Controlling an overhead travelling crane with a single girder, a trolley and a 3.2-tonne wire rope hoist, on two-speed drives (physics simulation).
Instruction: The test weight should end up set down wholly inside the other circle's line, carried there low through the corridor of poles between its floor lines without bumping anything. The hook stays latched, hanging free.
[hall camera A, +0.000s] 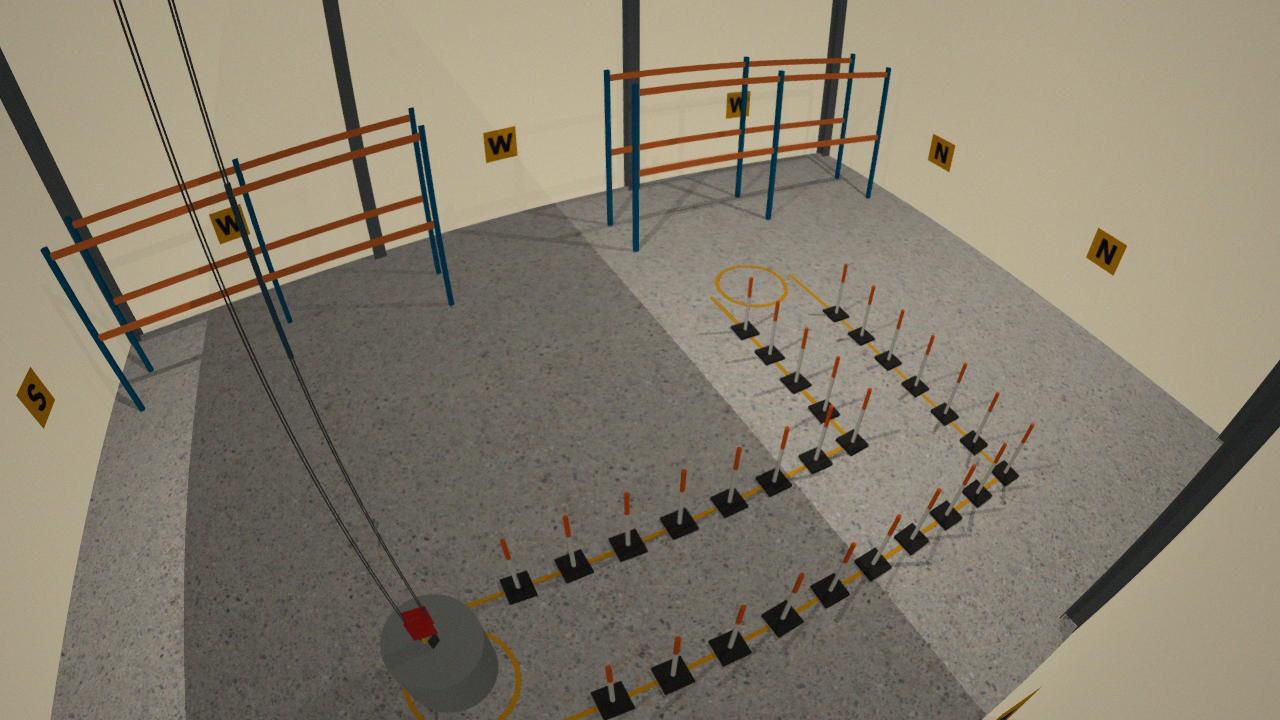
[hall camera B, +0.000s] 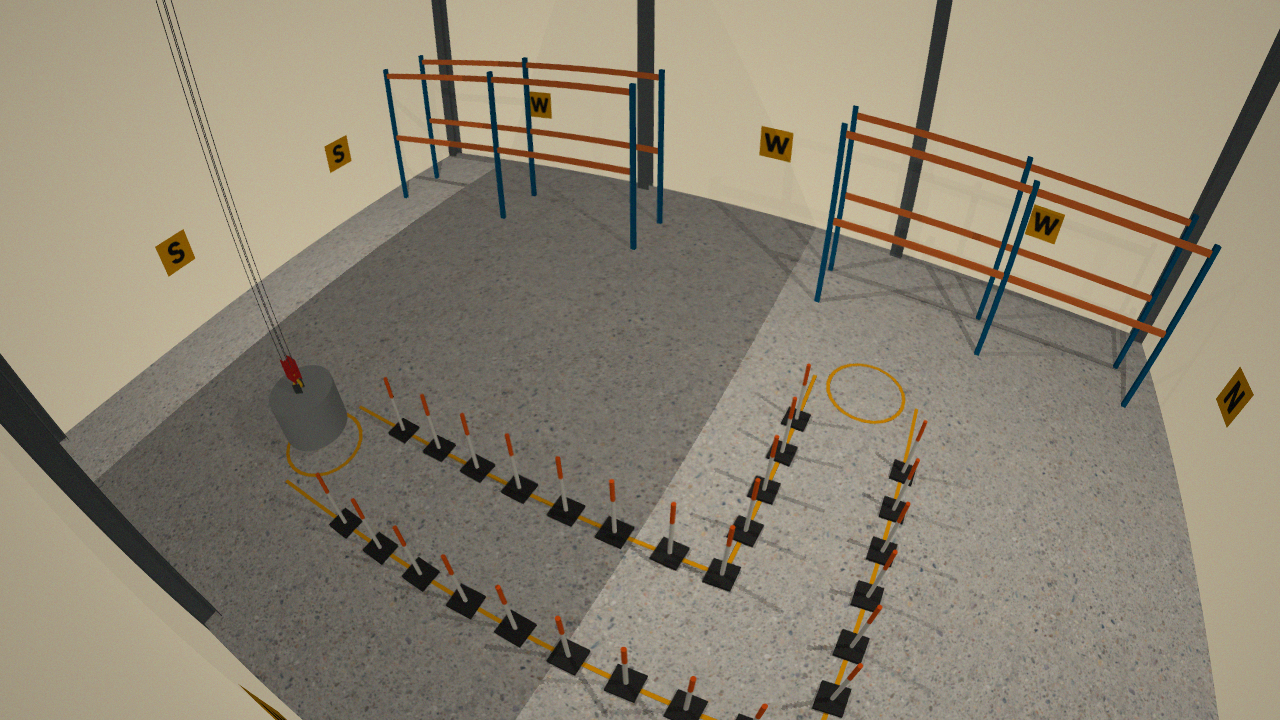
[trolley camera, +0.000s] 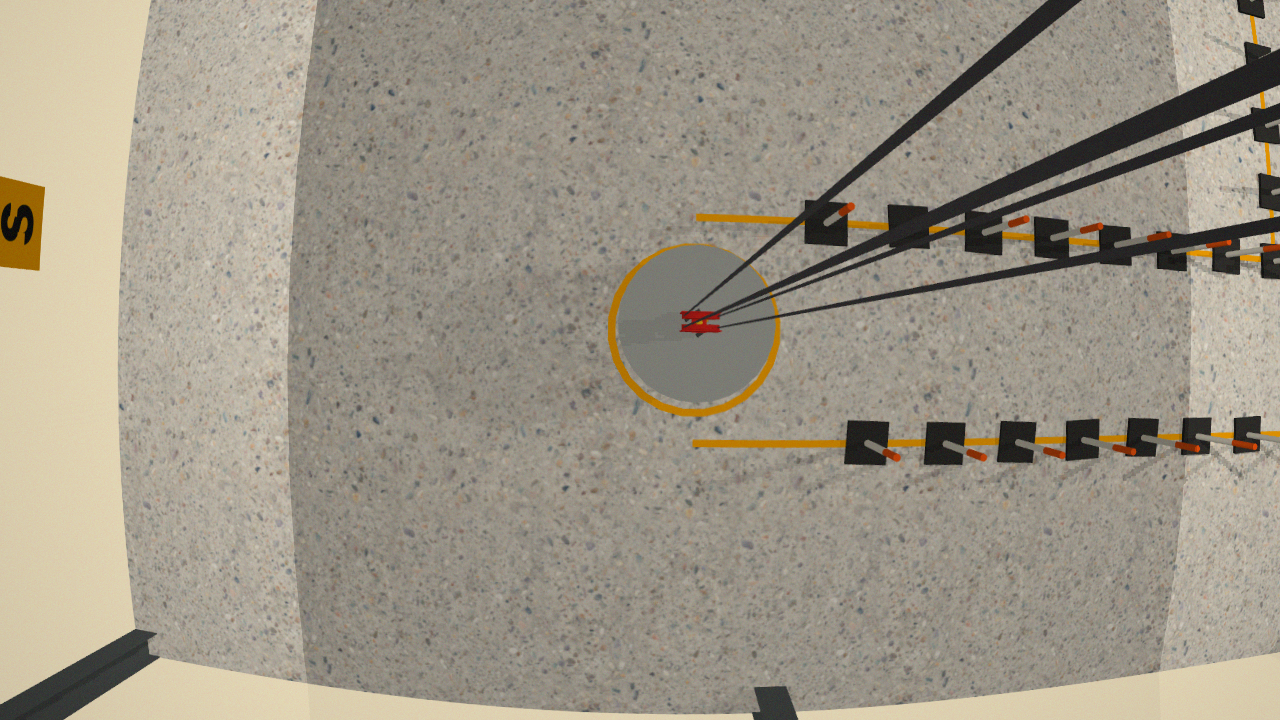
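The grey cylindrical test weight (hall camera A: 447, 667) (hall camera B: 308, 416) (trolley camera: 662, 371) hangs upright a little above the floor over the near circle (hall camera A: 518, 680) (hall camera B: 361, 438) (trolley camera: 612, 328). From above, its upper edge overlaps the ring's line. The hook (hall camera A: 429, 638) (hall camera B: 298, 384) (trolley camera: 700, 323), under its red block, is shut on the weight at its top centre; the latch is too small to make out. The ropes run up at a slant in all views. The other circle (hall camera A: 716, 286) (hall camera B: 904, 394) lies at the far end of the corridor. Its ring is empty.
Poles on black bases (hall camera A: 518, 587) (hall camera B: 403, 429) (trolley camera: 866, 443) stand along two floor lines (hall camera A: 487, 598) (hall camera B: 308, 498) (trolley camera: 760, 444), forming a corridor with one bend. Two blue and orange racks (hall camera A: 435, 214) (hall camera A: 635, 170) (hall camera B: 632, 170) (hall camera B: 830, 214) stand by the W wall.
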